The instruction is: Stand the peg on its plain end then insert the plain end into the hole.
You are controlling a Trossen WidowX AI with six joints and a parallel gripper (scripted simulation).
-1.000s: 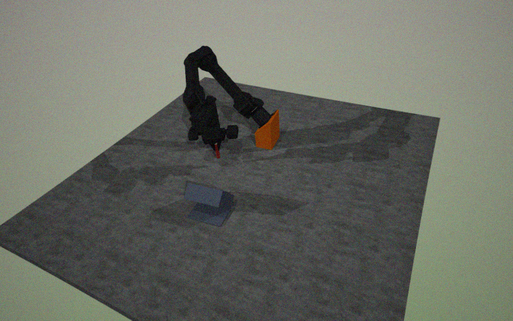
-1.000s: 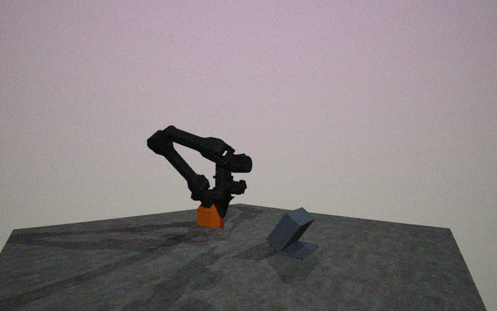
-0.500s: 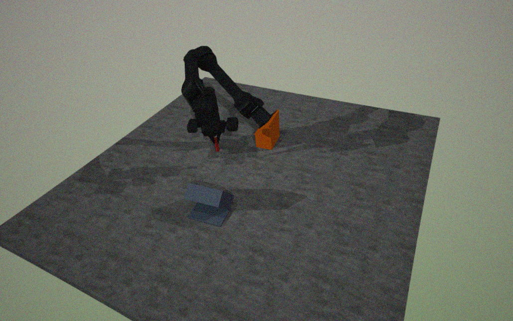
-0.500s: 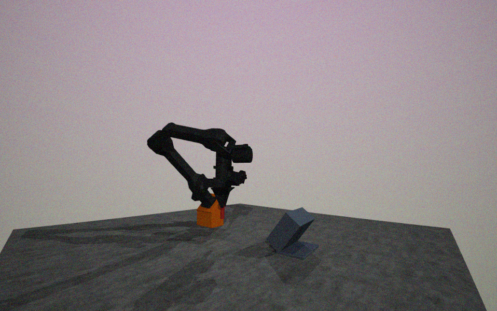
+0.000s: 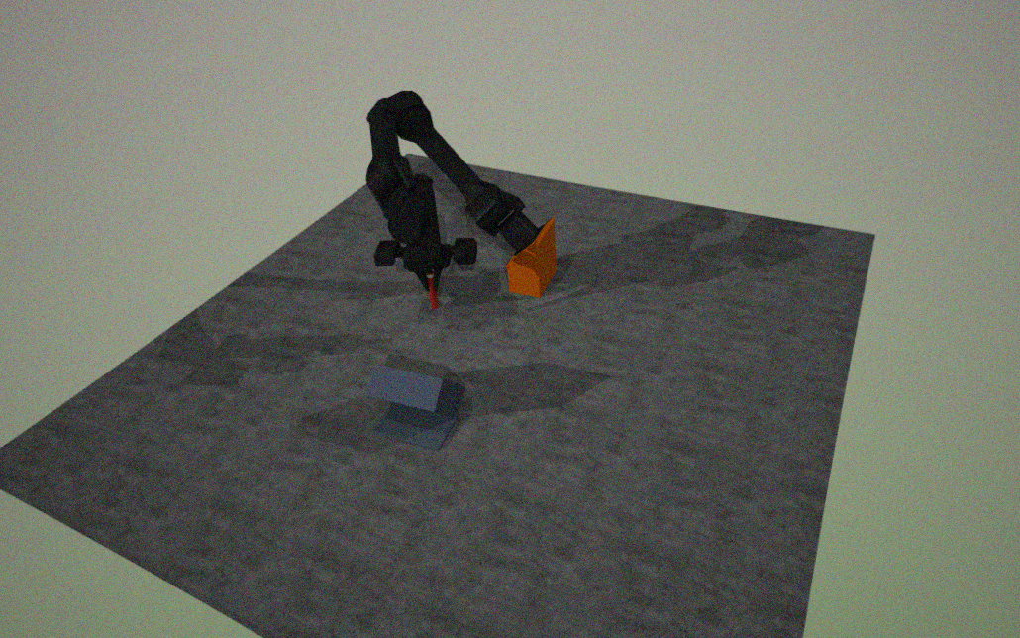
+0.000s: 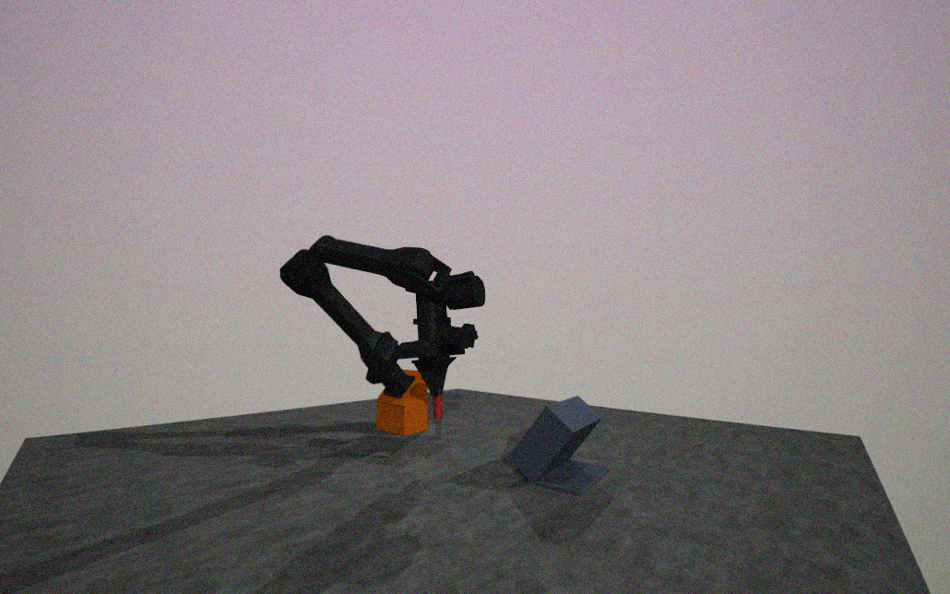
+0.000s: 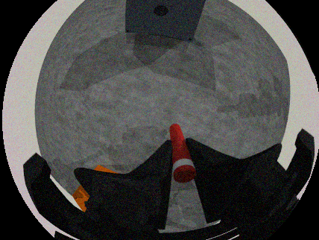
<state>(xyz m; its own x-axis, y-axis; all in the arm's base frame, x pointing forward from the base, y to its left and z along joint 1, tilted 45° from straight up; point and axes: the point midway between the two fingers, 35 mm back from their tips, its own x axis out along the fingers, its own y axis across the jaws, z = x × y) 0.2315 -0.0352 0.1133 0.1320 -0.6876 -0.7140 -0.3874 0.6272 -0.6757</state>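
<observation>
Right now the grey-blue sloped panel is 20 cm ahead of my gripper tip, 8 cm to the left of it and 5 cm below it. From my gripper tip the other things lie so: flat foot plate 23 cm ahead, 11 cm below, 8 cm to the left; then red peg 2 cm above.
</observation>
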